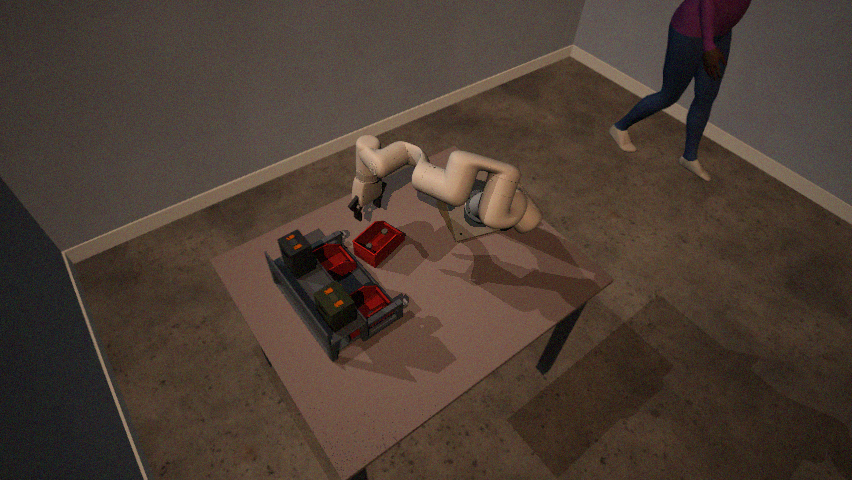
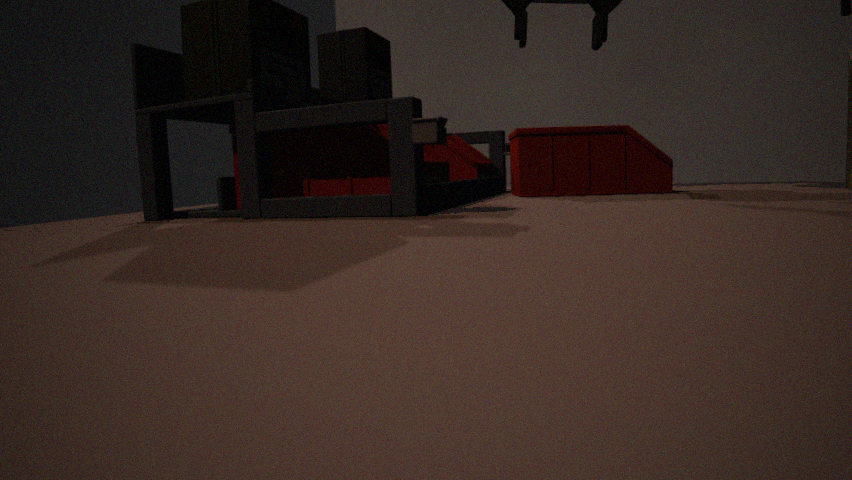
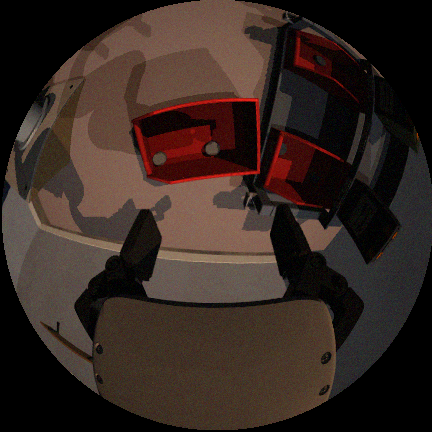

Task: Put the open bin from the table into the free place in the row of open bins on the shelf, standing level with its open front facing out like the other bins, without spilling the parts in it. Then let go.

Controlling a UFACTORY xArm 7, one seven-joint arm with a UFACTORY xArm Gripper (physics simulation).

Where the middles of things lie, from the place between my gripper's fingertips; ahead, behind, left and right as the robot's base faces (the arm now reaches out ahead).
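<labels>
Dark green case [image 2: 220, 53]: 3 cm below my hand, 26 cm to the left of it, 25 cm ahead of it.
</labels>
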